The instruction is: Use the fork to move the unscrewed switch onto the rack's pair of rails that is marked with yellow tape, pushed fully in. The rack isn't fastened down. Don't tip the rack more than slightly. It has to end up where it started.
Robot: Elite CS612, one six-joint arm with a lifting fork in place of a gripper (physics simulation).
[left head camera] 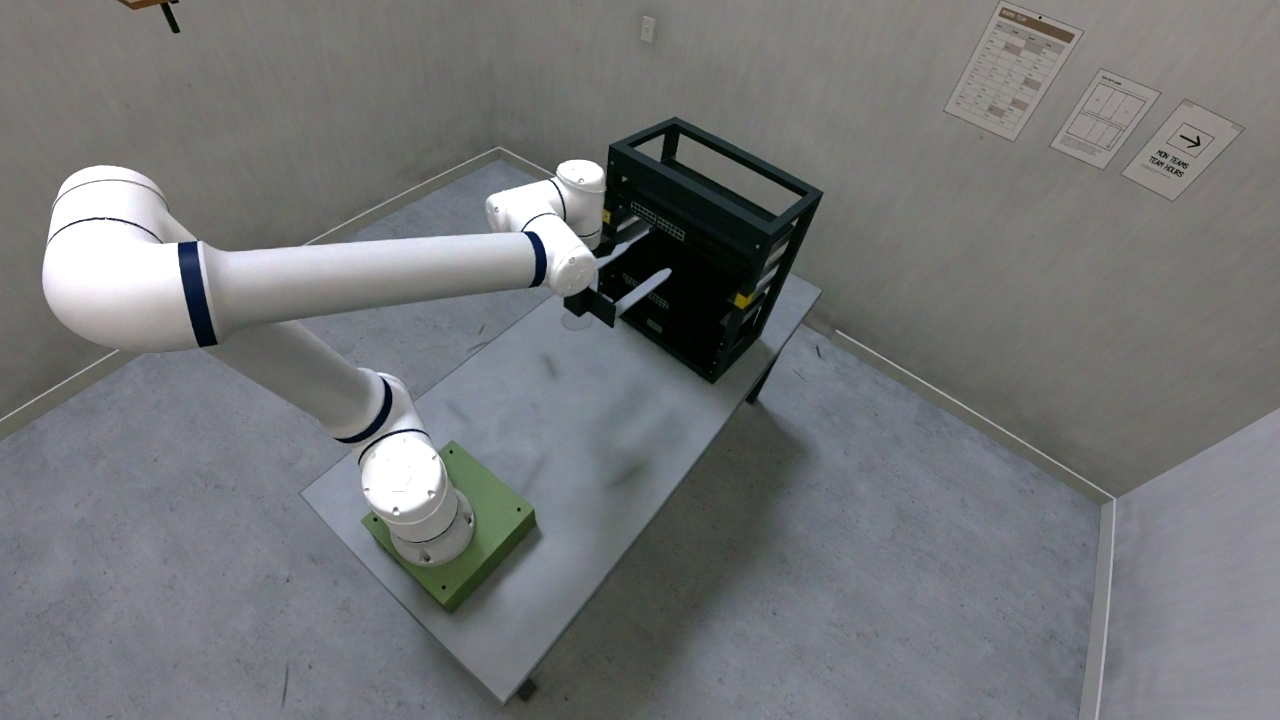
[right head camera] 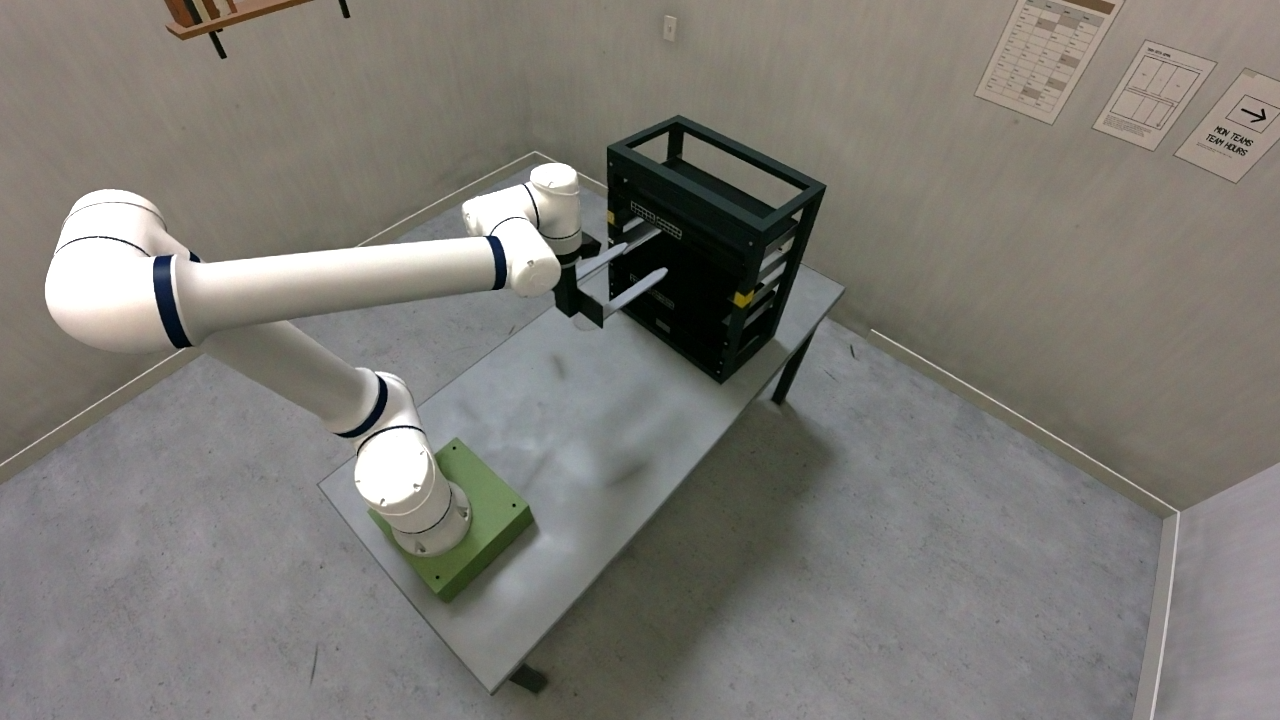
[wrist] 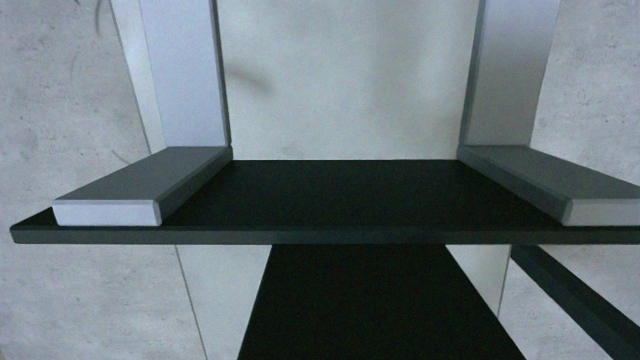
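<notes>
The black rack [left head camera: 729, 165] [right head camera: 732, 162] stands upright at the table's far end. Yellow tape [left head camera: 743, 300] [right head camera: 742, 299] marks its right front post, and more tape [left head camera: 606, 215] [right head camera: 611, 217] marks the left. A switch with ports [left head camera: 657, 221] [right head camera: 655, 220] sits in the upper part; a second unit [left head camera: 646, 291] [right head camera: 653, 291] sits lower. Screws are too small to see. My fork [left head camera: 648, 257] [right head camera: 646, 258] bears nothing. Its tines point toward the rack's front, below the upper switch in the picture; the gap is hard to judge. In the wrist view, the black carriage [wrist: 345, 200] shows, tips out of frame.
The grey table [left head camera: 572, 402] [right head camera: 572, 402] [wrist: 345, 115] carries the rack and the green base block [left head camera: 492, 510] [right head camera: 487, 510]. The white forearm [left head camera: 384, 273] [right head camera: 358, 277] reaches over the table's left side. Walls stand behind the rack. A dark bar [wrist: 575, 300] crosses the wrist view's lower right.
</notes>
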